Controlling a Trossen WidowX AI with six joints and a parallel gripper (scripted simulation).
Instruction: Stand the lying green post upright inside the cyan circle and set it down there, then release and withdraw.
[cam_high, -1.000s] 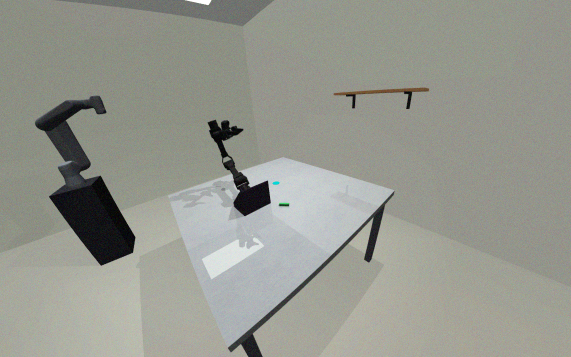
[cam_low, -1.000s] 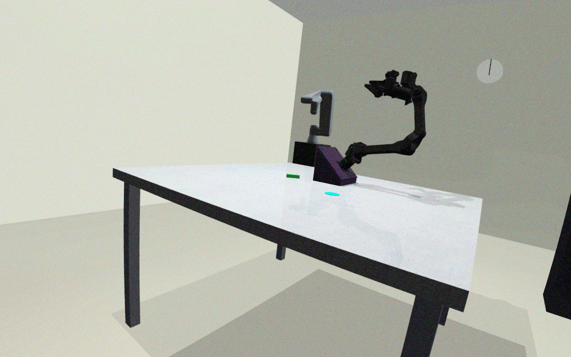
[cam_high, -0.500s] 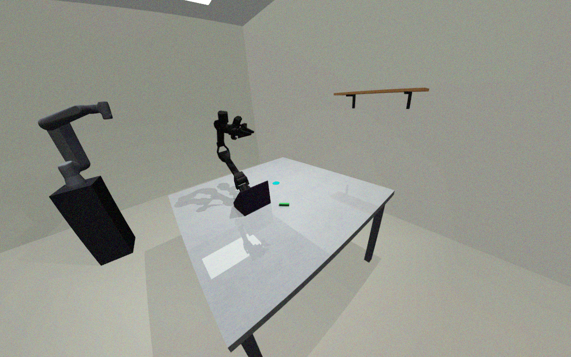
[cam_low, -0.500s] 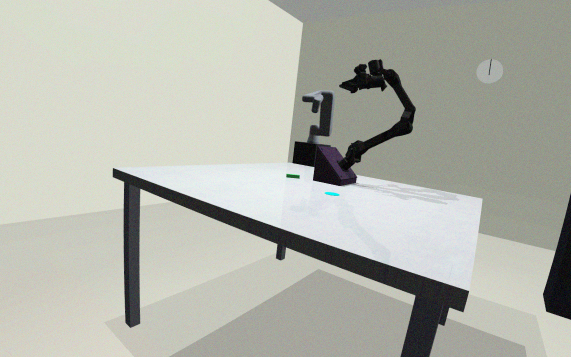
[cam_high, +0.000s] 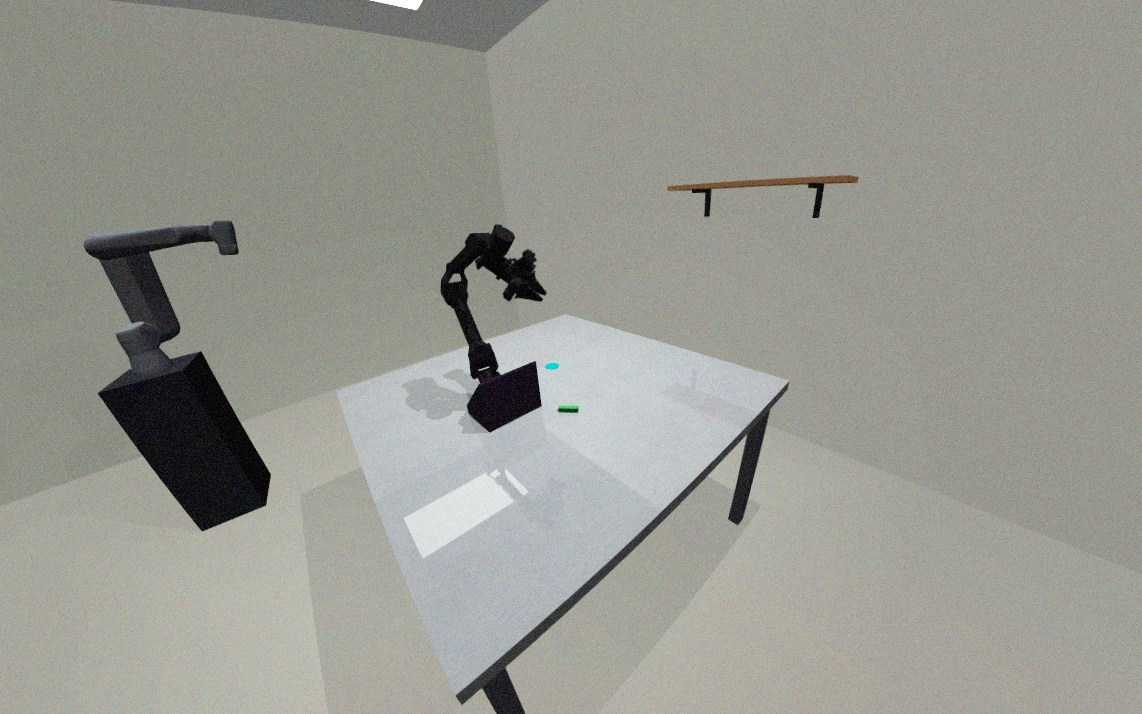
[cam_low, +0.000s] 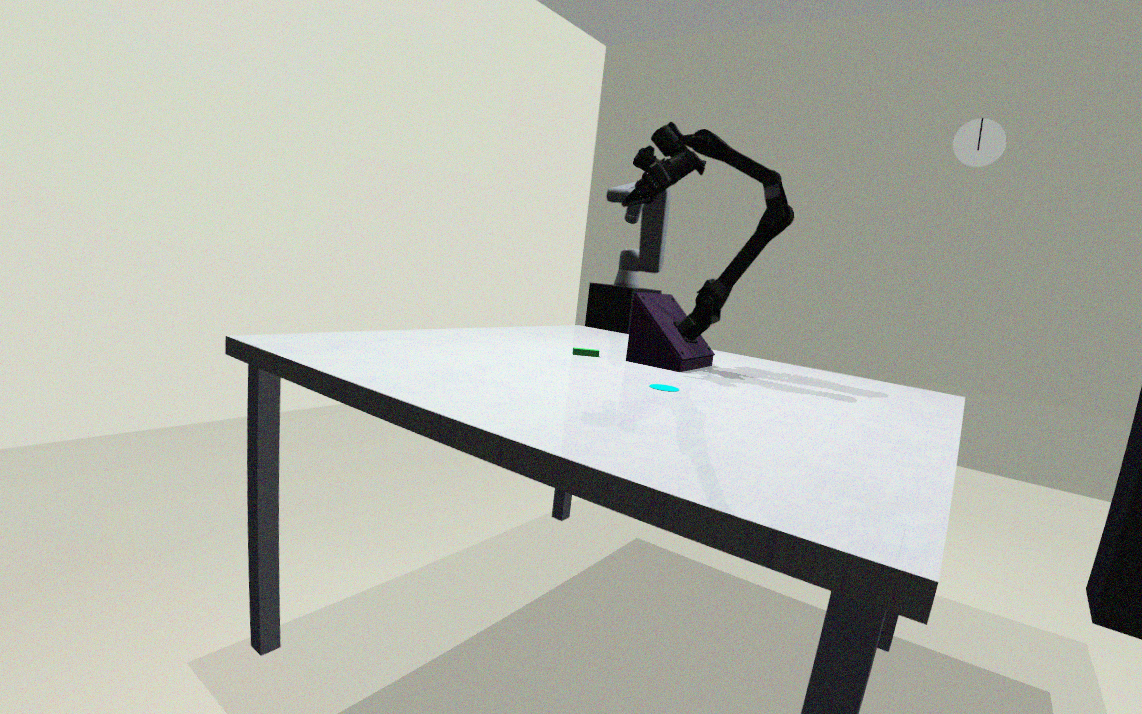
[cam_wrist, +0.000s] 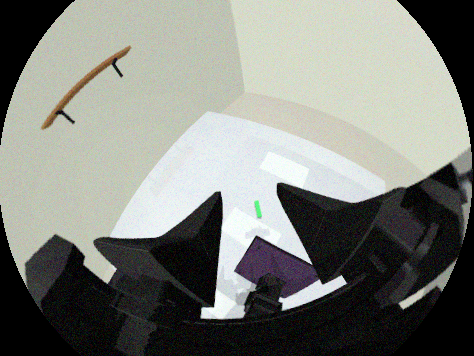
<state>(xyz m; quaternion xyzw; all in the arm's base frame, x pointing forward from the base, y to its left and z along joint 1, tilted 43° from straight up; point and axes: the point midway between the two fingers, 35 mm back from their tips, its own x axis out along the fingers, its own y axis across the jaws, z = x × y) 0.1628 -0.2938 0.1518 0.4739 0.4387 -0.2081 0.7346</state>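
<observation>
The green post lies 38 cm below my gripper tip, 5 cm to the right of it and 2 cm ahead of it. The rest, counted from my gripper tip: cyan circle: 39 cm below, 27 cm to the left, 17 cm ahead.
</observation>
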